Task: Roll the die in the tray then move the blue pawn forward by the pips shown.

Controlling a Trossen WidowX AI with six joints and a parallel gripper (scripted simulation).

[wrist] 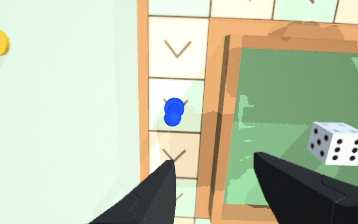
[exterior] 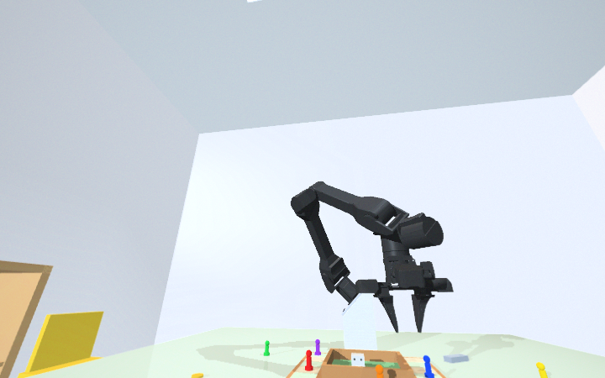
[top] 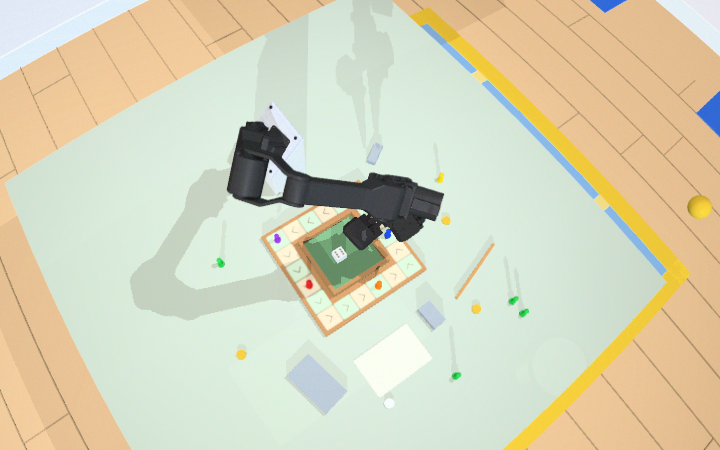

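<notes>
Now: the blue pawn 50 mm below my gripper tip, 20 mm to the left of it and 10 mm ahead of it. From my gripper tip the other things lie so: white die: 100 mm to the right, 60 mm below, 20 mm behind; then red pawn: 200 mm to the right, 50 mm below, 10 mm behind; then orange pawn: 90 mm ahead, 80 mm to the right, 50 mm below.
</notes>
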